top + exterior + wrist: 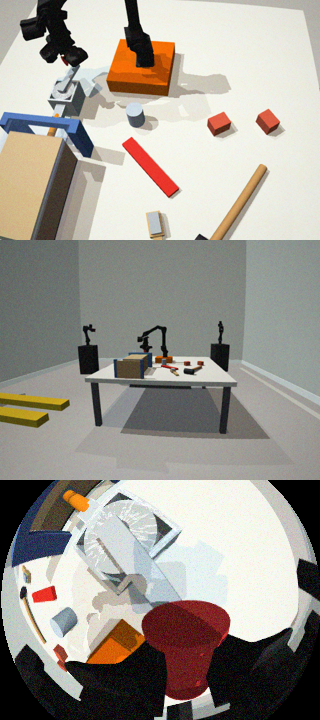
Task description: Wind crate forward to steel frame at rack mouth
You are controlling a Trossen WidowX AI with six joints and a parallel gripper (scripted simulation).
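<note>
My gripper tip is 40 mm short of the winch handle, 10 mm to the left of it and 10 mm above it. Round my gripper tip: red knob: 20 mm above; then flat red bar: 340 mm ahead, 260 mm to the left, 100 mm below; then grey winch: 80 mm below, 80 mm ahead, 40 mm to the right.
</note>
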